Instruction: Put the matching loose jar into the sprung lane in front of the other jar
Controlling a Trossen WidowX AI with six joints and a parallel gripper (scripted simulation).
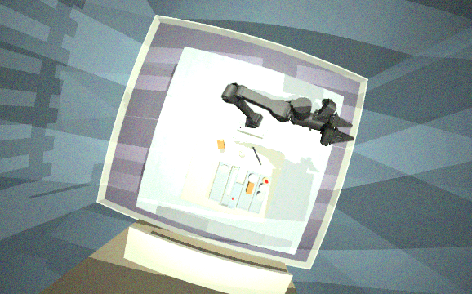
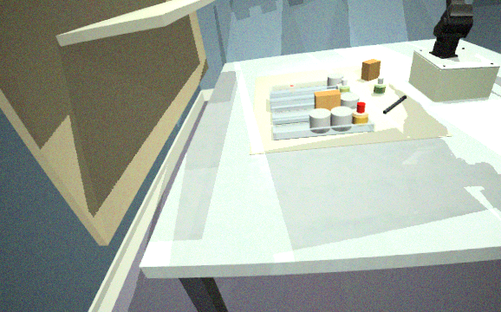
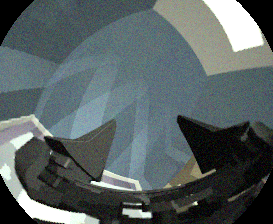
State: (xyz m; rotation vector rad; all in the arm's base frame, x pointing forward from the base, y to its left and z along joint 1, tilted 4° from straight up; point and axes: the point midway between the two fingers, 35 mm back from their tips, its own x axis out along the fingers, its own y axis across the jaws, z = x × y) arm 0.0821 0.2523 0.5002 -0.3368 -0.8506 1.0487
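Right now my gripper tip is 14 cm short of the black pen, 24 cm to the left of it and 60 cm above it.
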